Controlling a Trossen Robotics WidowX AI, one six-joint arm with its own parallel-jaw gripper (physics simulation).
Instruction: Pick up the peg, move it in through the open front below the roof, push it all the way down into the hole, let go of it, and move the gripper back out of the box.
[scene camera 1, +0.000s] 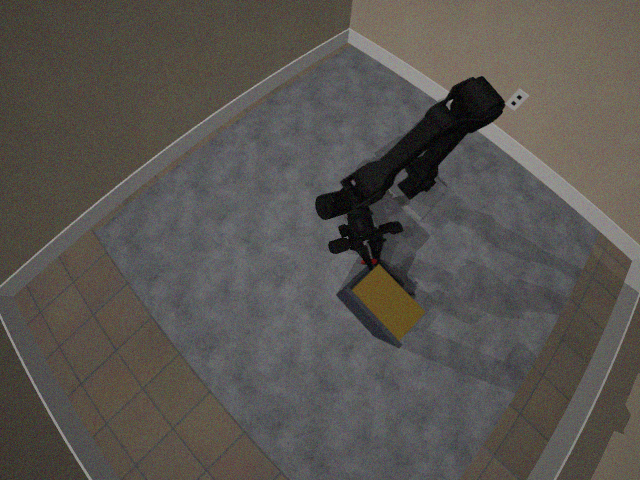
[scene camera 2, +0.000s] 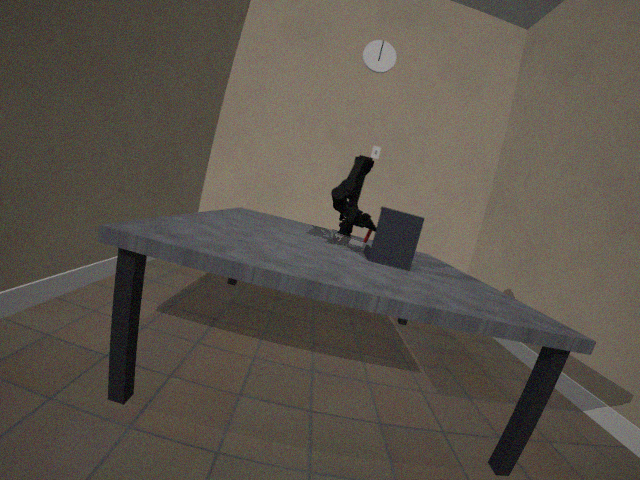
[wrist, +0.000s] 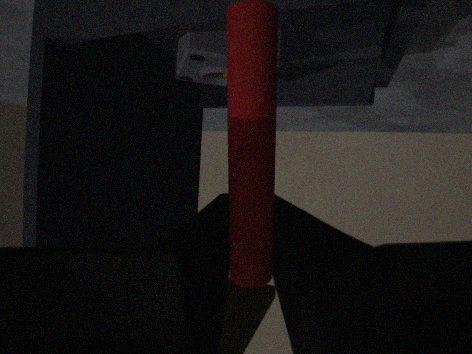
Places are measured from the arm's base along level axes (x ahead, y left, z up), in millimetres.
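Where they show: gripper, fingertip midpoint: (wrist: 246, 204); arm's base, link origin: (scene camera 1: 410, 187) (scene camera 2: 344, 234).
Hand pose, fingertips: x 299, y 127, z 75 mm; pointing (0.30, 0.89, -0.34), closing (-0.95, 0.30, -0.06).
Each offset is from my fingertips to the top centre of the thing. "*": to the spot under its first point. Level surfaces: height alone.
The red peg @[dy -24, dx -6, dz +23 mm] (scene camera 1: 369, 261) (scene camera 2: 367, 236) (wrist: 251, 150) is held slightly tilted in scene camera 2, above the table. My gripper (scene camera 1: 372, 263) (scene camera 2: 374, 228) (wrist: 246, 204) is shut on the peg, its fingertips at the edge of the box. The box @[dy +65, dx +16, dz +94 mm] (scene camera 2: 397, 238) (wrist: 117, 145) is dark grey, with a yellow roof @[* dy +69, dx +52, dz +95 mm] (scene camera 1: 388, 302). In the wrist view, a light grey block @[dy +57, dx +33, dz -67 mm] (wrist: 202, 50) shows inside the box, to the left of the peg and partly behind it. A dark opening on the block is partly covered by the peg. Whether the peg's end is inside the box is unclear.
The box stands on the grey table @[dz -108 mm] (scene camera 1: 248, 248) (scene camera 2: 232, 253), with its side wall (scene camera 1: 369, 317) facing left in scene camera 1. The black arm (scene camera 1: 403, 149) (scene camera 2: 354, 180) reaches over the table to the box. The box's dark walls rise close beside the fingers.
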